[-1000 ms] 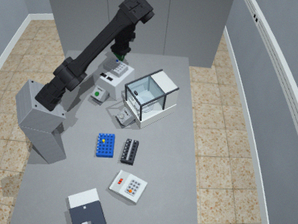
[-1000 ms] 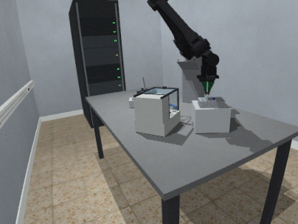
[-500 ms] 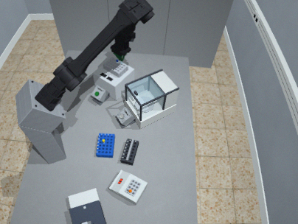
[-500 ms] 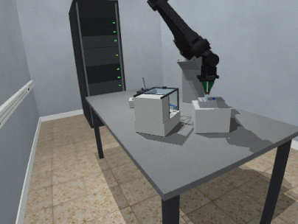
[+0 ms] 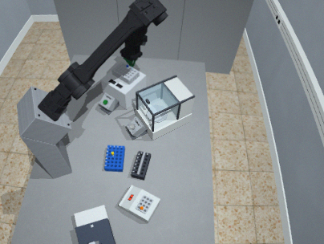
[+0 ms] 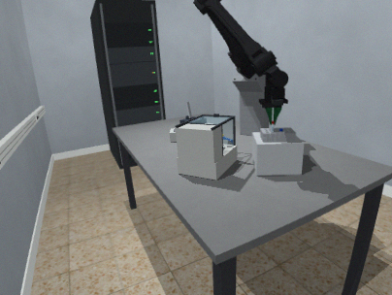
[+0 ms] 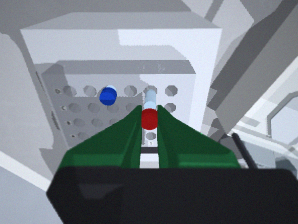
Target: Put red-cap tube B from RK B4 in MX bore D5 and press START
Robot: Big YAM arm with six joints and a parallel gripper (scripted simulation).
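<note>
The blue-capped tube lies 50 mm below my hand, 30 mm behind it and 10 mm to the left of it. From my hand the other things lie so: green start key 190 mm to the right, 140 mm below, 70 mm behind; grey bore block 60 mm below, 30 mm behind, 20 mm to the right; yellow-capped tube 440 mm to the right, 180 mm below, 110 mm ahead.
</note>
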